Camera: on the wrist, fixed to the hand. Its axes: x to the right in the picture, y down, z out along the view.
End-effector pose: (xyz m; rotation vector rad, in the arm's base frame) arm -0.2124 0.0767 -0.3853 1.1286 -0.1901 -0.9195
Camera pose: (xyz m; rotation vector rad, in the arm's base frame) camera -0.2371 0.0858 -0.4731 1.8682 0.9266 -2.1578
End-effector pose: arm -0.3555 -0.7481 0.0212 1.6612 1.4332 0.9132
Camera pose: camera -0.4228 -0.7327 -0.0391 0.1640 2.5700 -0.2303
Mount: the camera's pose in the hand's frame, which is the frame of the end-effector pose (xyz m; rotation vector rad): 0.0045 -0.0856 -0.0324 0.5311 0.2866 -1.6280
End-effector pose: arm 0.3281 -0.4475 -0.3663 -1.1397 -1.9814 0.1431
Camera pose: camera 0.2926 -0.5032 -0.3027 0.8662 -1.8477 -0.3171
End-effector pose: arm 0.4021 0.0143 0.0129 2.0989 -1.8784 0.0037
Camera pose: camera 0.4924 0.0247 0.0244 3.0580 0.3779 0.4084
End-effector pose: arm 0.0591 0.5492 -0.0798 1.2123 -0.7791 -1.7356
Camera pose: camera 0.0639 0.5821 -0.1652 -1.9289 -0.0998 1.6553
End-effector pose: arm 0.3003 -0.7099 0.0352 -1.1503 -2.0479 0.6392
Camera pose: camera 0.2781 -0.7449 0.1169 0.7596 -1.6812 0.0921
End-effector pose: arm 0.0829 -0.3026 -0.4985 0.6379 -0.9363 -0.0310
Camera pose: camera 0.1310 -0.3578 -0.5537 1.7055 0.0778 -1.1306
